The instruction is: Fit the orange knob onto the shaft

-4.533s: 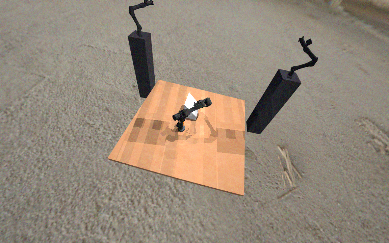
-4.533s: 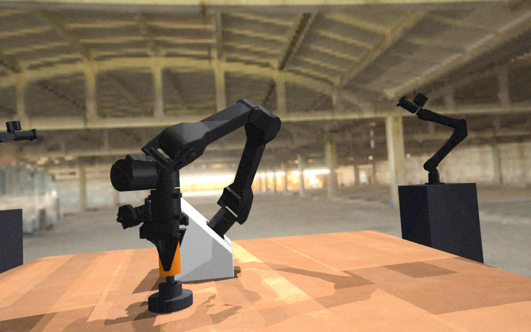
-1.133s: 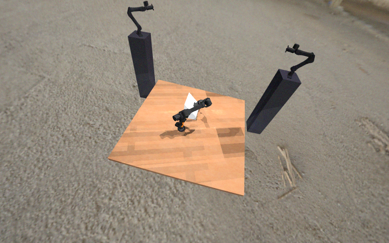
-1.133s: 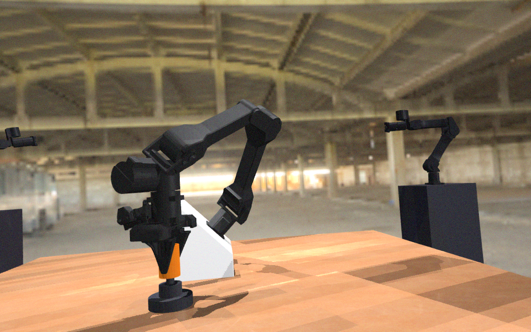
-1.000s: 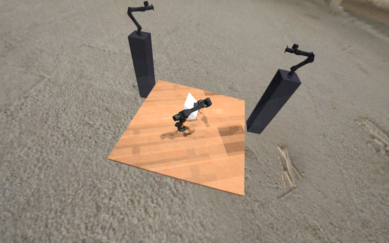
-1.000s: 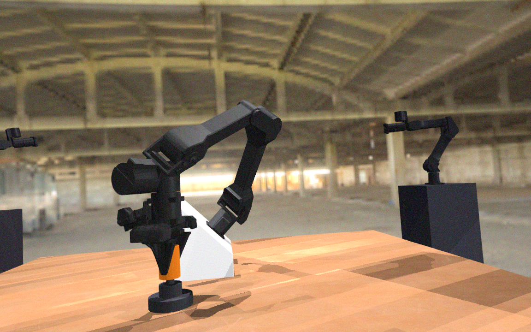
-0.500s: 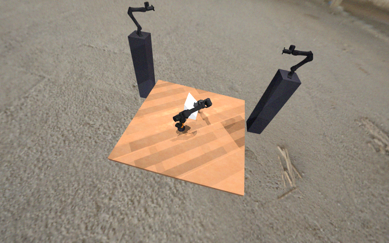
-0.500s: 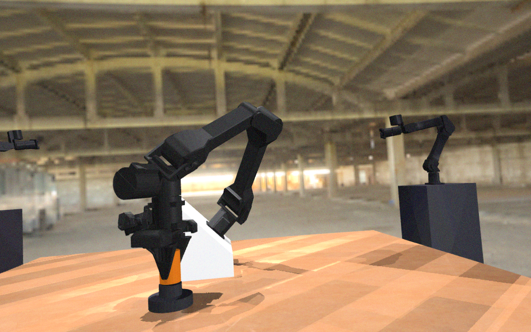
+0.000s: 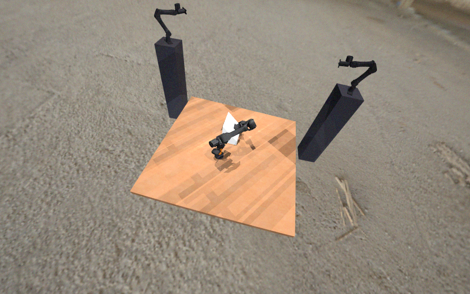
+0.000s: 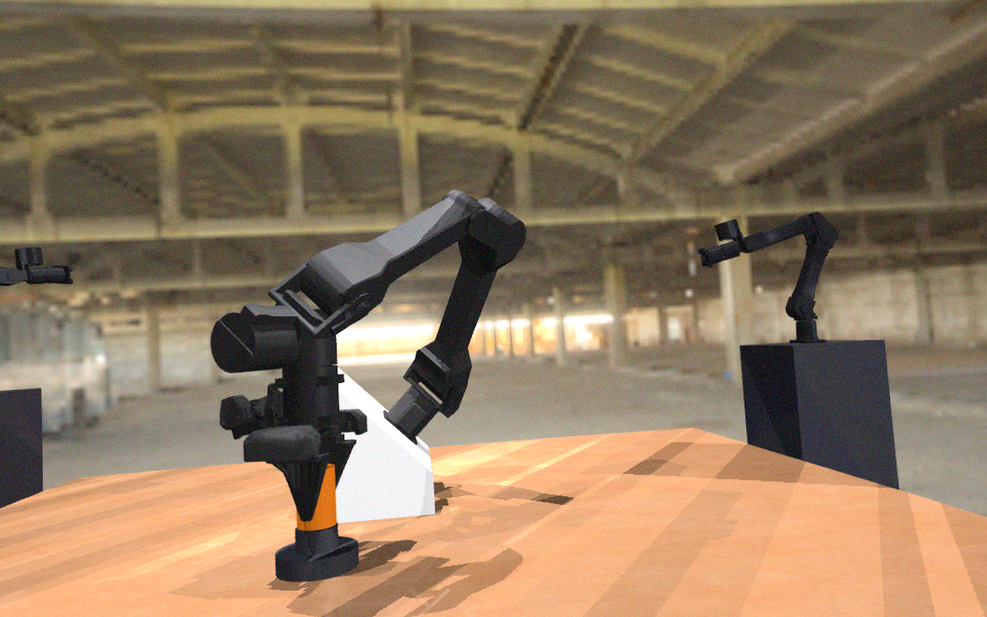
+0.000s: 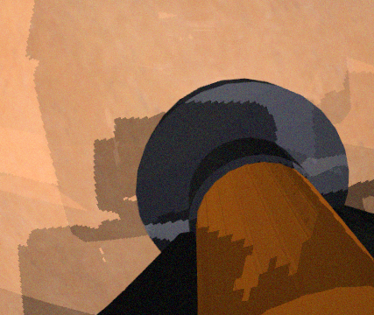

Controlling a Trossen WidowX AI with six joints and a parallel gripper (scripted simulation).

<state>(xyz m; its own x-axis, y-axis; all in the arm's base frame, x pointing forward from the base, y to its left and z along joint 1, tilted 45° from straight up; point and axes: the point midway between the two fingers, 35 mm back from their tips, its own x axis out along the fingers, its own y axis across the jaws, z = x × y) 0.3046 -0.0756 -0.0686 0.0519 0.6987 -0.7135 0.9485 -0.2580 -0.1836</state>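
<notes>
Right now my gripper tip is 20 mm below the knob. Round my gripper tip: pedestal: 20 mm below.
</notes>
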